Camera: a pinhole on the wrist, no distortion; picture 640 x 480 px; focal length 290.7 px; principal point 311.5 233.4 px. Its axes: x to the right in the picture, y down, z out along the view. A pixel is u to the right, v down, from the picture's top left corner.
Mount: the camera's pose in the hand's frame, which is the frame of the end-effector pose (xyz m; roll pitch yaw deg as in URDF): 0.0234 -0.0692 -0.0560 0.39 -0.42 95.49
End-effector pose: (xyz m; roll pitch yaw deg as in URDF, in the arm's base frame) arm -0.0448 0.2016 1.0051 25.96 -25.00 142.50
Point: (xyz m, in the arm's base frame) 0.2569 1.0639 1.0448
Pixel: outside the picture
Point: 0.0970 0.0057 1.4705
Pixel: 527.5 236.7
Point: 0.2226 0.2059 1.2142
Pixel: 354.6 328.1
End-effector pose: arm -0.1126 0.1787 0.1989 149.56 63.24 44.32
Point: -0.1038 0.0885 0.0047
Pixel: 379.6 57.1
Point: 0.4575 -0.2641 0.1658
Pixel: outside the picture
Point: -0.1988 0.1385 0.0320
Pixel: 239.5 100.2
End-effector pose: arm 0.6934 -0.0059 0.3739 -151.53 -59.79 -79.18
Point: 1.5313 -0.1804 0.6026
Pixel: 29.1 93.9
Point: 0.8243 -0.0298 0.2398
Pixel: 345.5 392.4
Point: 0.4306 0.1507 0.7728
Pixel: behind the camera
